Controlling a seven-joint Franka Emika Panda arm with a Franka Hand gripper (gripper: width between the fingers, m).
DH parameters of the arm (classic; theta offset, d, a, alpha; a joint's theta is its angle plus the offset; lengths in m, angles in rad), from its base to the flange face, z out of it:
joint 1: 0 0.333 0 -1.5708
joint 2: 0 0 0 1.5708
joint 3: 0 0.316 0.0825 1.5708
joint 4: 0 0 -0.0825 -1.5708
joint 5: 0 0.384 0 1.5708
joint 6: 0 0 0.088 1.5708
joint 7: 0 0.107 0 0
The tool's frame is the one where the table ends.
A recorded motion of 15 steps. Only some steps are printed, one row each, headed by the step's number.
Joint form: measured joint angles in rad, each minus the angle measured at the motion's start. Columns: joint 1, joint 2, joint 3, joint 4, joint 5, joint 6, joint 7.
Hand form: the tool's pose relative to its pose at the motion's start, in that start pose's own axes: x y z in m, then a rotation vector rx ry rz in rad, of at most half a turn. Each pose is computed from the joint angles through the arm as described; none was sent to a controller.
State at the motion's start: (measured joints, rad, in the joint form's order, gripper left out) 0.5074 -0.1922 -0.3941 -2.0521 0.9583 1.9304 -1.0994
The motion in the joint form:
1: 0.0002 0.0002 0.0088 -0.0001 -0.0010 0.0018 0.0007
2: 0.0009 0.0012 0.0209 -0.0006 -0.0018 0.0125 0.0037
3: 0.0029 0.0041 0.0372 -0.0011 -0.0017 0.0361 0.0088
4: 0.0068 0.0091 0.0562 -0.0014 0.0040 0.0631 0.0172
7: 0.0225 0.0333 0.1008 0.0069 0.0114 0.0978 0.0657
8: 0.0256 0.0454 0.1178 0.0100 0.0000 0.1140 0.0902
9: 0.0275 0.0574 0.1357 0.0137 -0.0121 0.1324 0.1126
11: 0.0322 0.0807 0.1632 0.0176 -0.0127 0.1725 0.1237
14: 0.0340 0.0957 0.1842 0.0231 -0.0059 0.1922 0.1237
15: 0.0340 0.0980 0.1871 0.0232 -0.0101 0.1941 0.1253
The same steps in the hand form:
1: 0.0014 -0.0026 0.0037 0.0028 -0.0052 -0.0052
2: 0.0036 -0.0053 0.0086 0.0001 -0.0090 -0.0096
3: 0.0069 -0.0080 0.0154 -0.0103 -0.0102 -0.0138
4: 0.0109 -0.0115 0.0245 -0.0184 -0.0087 -0.0143
7: 0.0196 -0.0218 0.0537 -0.0122 -0.0299 0.0093
8: 0.0212 -0.0234 0.0645 -0.0206 -0.0478 0.0213
9: 0.0229 -0.0250 0.0748 -0.0316 -0.0640 0.0300
11: 0.0251 -0.0259 0.0929 -0.0473 -0.0741 0.0309
14: 0.0276 -0.0286 0.1053 -0.0479 -0.0777 0.0247
15: 0.0274 -0.0287 0.1072 -0.0497 -0.0828 0.0236

